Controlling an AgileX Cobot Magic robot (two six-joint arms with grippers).
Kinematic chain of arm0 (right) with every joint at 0, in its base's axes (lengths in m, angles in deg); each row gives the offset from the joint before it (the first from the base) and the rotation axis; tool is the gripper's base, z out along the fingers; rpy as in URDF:
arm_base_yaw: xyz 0 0 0.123 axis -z
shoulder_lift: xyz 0 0 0 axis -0.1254 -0.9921 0
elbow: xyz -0.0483 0.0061 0.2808 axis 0.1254 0.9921 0
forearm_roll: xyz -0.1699 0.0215 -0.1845 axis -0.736 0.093 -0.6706
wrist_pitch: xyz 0 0 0 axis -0.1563 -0.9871 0.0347
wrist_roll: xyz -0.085 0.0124 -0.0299 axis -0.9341 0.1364 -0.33
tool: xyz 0 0 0 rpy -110.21 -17.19 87.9
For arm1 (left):
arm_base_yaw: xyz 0 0 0.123 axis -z
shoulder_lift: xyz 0 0 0 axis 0.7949 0.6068 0
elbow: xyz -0.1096 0.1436 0.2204 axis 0.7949 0.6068 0
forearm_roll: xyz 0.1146 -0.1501 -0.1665 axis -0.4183 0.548 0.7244
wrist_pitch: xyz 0 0 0 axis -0.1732 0.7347 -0.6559
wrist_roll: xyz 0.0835 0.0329 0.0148 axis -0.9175 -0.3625 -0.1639
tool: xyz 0 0 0 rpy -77.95 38.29 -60.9
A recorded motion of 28 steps. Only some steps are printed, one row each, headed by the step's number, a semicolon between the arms.
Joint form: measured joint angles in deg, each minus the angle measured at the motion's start. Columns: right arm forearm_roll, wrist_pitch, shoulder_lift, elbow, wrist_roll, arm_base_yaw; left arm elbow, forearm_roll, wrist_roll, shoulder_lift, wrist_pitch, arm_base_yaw.
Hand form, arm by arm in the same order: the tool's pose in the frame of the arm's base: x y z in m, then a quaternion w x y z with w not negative. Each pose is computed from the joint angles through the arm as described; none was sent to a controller.
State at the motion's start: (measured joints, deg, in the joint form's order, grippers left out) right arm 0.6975 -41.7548 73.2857 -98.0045 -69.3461 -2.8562; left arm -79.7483 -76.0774 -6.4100 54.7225 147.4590 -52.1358
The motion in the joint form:
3: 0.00 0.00 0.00 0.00 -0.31 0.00; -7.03 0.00 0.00 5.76 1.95 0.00
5: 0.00 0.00 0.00 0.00 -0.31 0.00; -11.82 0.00 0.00 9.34 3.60 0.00
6: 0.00 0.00 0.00 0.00 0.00 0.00; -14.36 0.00 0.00 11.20 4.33 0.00
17: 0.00 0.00 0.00 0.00 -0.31 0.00; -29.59 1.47 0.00 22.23 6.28 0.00
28: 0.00 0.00 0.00 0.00 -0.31 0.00; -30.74 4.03 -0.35 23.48 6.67 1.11
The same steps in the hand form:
3: -0.0077 0.0054 0.2664 0.49133 0.03093 0.87036 0.01079; 0.3564 0.0026 0.2330 0.05905 -0.00772 0.99776 0.03040
5: -0.0077 0.0054 0.2664 0.49133 0.03093 0.87036 0.01079; 0.3734 0.0025 0.2311 0.05523 -0.00853 0.99796 0.03086
6: -0.0077 0.0054 0.2664 0.49130 0.03329 0.87027 0.01212; 0.3824 0.0025 0.2300 0.05480 -0.00893 0.99798 0.03103
17: -0.0077 0.0054 0.2664 0.49133 0.03093 0.87036 0.01079; 0.4358 -0.0001 0.2194 0.07404 -0.01470 0.99697 0.01890
28: -0.0077 0.0054 0.2664 0.49133 0.03093 0.87036 0.01079; 0.4396 -0.0124 0.2149 0.06914 -0.00899 0.99756 -0.00263

